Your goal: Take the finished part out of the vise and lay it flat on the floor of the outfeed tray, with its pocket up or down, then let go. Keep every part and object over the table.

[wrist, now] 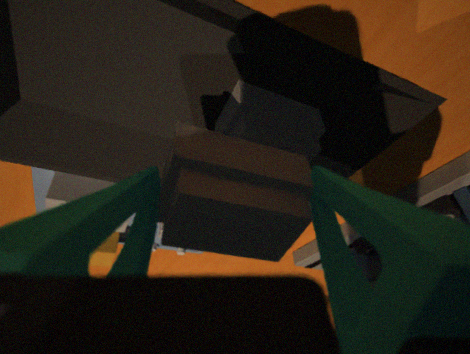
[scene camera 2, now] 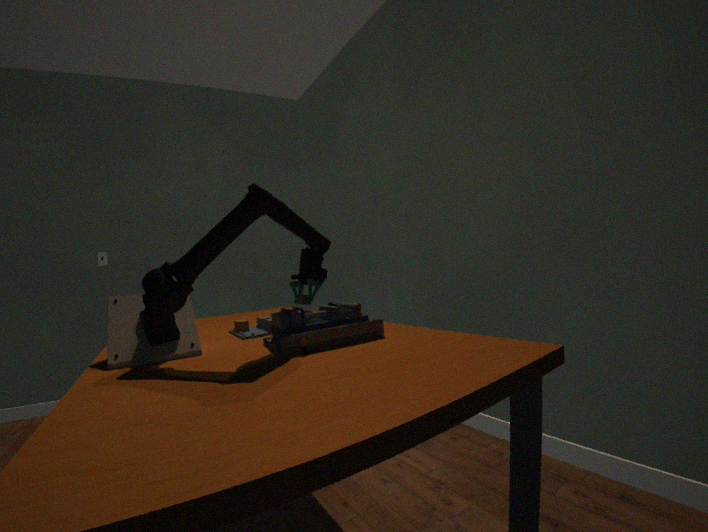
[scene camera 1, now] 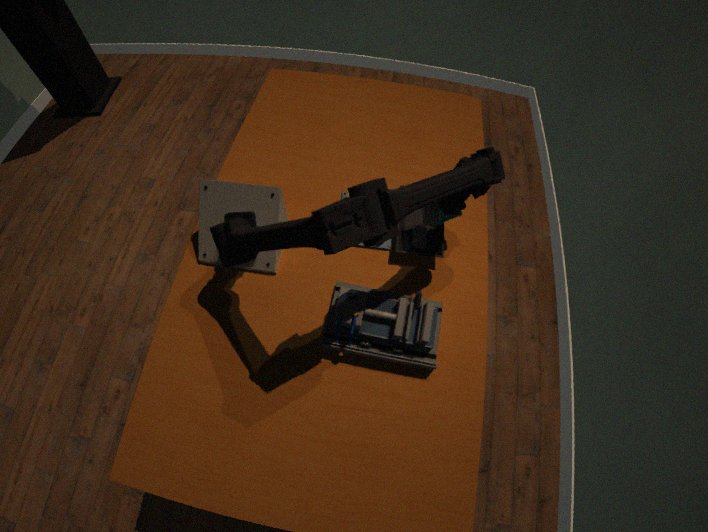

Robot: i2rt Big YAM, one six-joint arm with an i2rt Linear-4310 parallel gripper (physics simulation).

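Places are measured from the arm's base along level axes (x ahead, y left, z up), in centimetres.
Pixels of known places: gripper, fingertip midpoint: (wrist: 235,178) (scene camera 2: 304,301) (scene camera 1: 432,215); arm's base, link origin: (scene camera 2: 159,326).
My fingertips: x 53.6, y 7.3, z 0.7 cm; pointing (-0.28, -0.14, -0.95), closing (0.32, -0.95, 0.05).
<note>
Ahead of a thing's pixels: the offset from my fingertips to its top centre.
My gripper (scene camera 2: 303,290) (wrist: 235,178) is shut on the finished part @(dz +2.8, dx -0.6, dy -0.1 cm) (scene camera 2: 303,299) (wrist: 240,195), a grey-brown block with a step across its side, held between the teal fingertips. In the wrist view it hangs over the near side of the dark outfeed tray (wrist: 90,60) (scene camera 1: 411,258); its height above the tray floor is hard to judge. Another grey block @(dz -4.4, dx -2.8, dy -3.6 cm) (wrist: 272,120) lies in the tray in shadow, just beyond the held part. The vise @(dz +0.9, dx -13.8, dy -30.3 cm) (scene camera 1: 400,326) (scene camera 2: 326,337) stands beside the tray. The arm hides the held part in scene camera 1.
A pale blue plate @(dz -8.2, dx -18.7, dy +3.3 cm) (scene camera 2: 248,332) (scene camera 1: 374,245) with several blocks, one a yellow block @(dz -4.7, dx -22.9, dy +8.4 cm) (scene camera 2: 240,324) (wrist: 104,250), lies between the tray and the arm's base plate (scene camera 1: 240,200) (scene camera 2: 123,320). The far table edge runs close behind the tray.
</note>
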